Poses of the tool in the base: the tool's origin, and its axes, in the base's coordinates. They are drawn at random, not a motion.
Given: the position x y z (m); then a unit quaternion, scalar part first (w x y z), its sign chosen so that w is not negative.
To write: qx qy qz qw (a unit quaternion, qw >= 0); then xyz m. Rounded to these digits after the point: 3 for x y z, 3 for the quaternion.
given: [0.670 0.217 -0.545 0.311 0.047 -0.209 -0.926]
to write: [0.047 -0.209 -0.926 0.311 0.670 0.217 -0.545]
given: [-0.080 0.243 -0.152 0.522 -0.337 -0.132 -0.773]
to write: [-0.337 -0.132 -0.773 0.522 -0.080 0.243 -0.152]
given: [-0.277 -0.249 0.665 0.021 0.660 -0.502 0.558]
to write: [0.660 -0.502 0.558 0.021 -0.277 -0.249 0.665]
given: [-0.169 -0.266 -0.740 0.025 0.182 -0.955 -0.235]
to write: [0.182 -0.955 -0.235 0.025 -0.169 -0.266 -0.740]
